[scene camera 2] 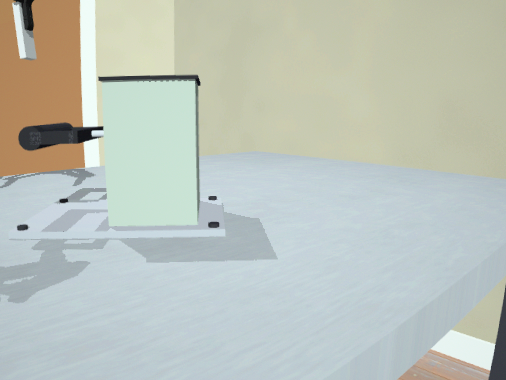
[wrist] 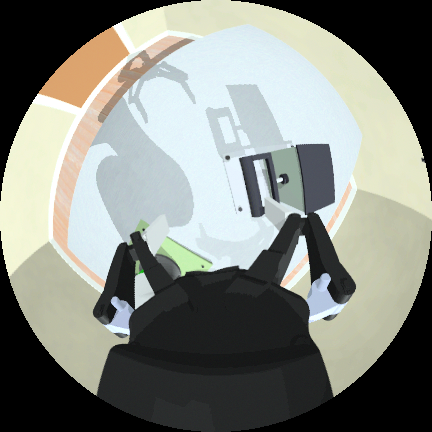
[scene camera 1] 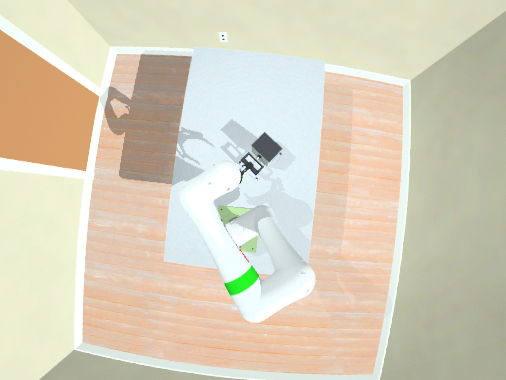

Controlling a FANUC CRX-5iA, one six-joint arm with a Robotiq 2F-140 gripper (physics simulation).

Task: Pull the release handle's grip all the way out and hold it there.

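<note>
The release handle's dark grip (scene camera 1: 257, 172) (scene camera 2: 47, 136) (wrist: 253, 190) is a rectangular loop with a thick outer bar. It stands out sideways from a pale green housing (scene camera 2: 152, 150) (wrist: 292, 172) with a dark lid (scene camera 1: 266, 145) (wrist: 317, 177). A short light rod (scene camera 2: 97, 133) shows between grip and housing. My gripper (scene camera 1: 246, 172) (wrist: 214, 214) is wide open and empty. In the scene camera 2 view, part of one finger shows at the top left, higher than the grip and apart from it. In the wrist view, the right fingertip overlaps the grip's lower end; the left fingertip is well to its left.
The housing stands on a light base plate (scene camera 2: 165, 233) (wrist: 233, 185) with dark bolts, on the pale table (scene camera 1: 260, 85) (scene camera 2: 325, 280). The arm's green mounting plate (scene camera 1: 232, 214) (wrist: 187, 257) is on the same table. The white arm (scene camera 1: 215, 235) bends over the near part of the table.
</note>
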